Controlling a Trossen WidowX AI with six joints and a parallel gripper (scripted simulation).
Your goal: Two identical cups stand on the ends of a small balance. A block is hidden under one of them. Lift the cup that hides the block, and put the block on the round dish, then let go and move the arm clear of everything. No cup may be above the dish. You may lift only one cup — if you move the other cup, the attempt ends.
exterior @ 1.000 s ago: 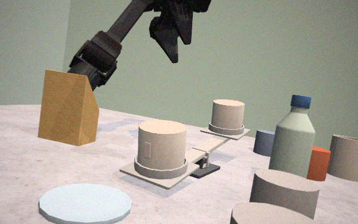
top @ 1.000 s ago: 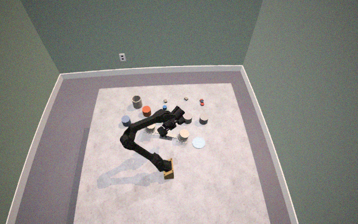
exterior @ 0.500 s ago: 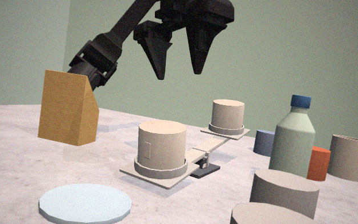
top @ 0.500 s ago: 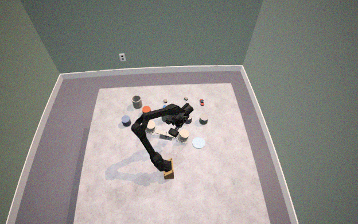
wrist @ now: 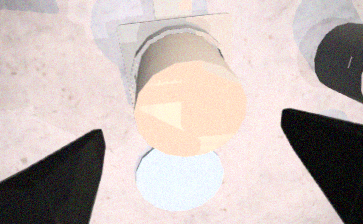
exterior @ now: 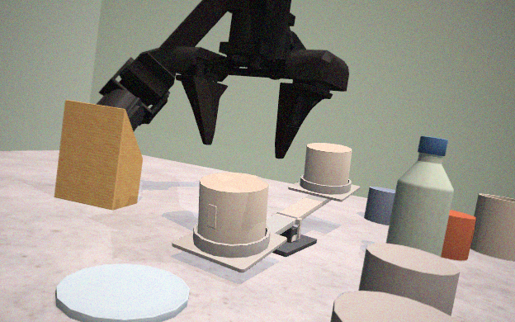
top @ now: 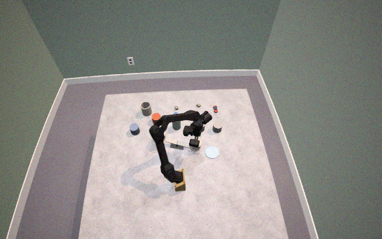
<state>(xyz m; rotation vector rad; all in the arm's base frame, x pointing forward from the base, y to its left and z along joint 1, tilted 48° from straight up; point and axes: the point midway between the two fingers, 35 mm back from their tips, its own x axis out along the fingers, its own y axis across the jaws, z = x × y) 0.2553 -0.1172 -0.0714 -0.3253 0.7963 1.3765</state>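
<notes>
My gripper tip is now 6 cm above the beige cup and 2 cm to the left of it. Also, from my gripper tip: balance beam: 13 cm to the left, 8 cm below, 4 cm ahead; then balance: 13 cm to the left, 10 cm below, 5 cm ahead; then pale grey block: 8 cm below.
</notes>
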